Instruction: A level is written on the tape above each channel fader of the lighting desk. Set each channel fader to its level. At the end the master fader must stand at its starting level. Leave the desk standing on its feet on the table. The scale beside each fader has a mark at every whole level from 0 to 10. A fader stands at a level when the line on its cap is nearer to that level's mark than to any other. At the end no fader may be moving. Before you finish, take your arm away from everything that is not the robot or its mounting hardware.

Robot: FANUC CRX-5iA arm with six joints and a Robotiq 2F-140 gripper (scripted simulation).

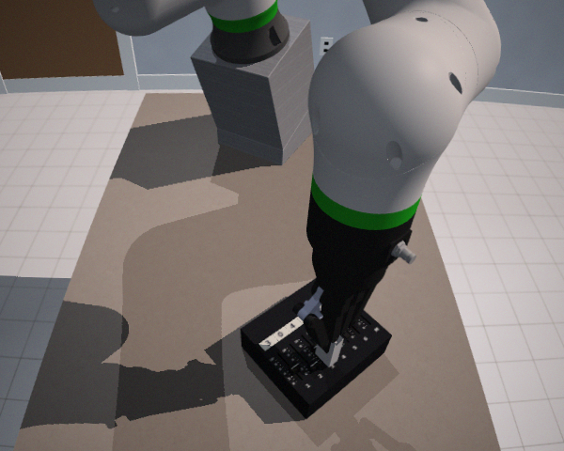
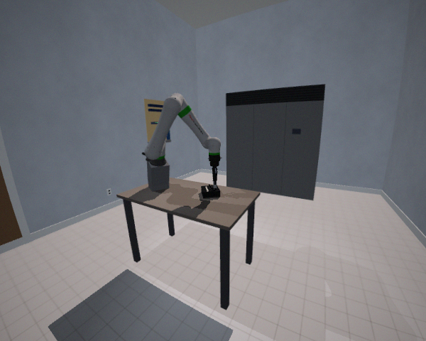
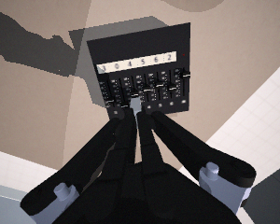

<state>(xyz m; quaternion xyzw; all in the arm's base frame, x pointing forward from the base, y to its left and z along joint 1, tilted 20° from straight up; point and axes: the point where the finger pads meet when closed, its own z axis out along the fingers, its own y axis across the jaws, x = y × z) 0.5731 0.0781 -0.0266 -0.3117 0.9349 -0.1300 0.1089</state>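
My hand is 30 mm above the channel fader, 20 mm past it and 10 mm to the left of it. The rest, counted from my hand: master fader: 80 mm behind, 50 mm to the left, 30 mm below.
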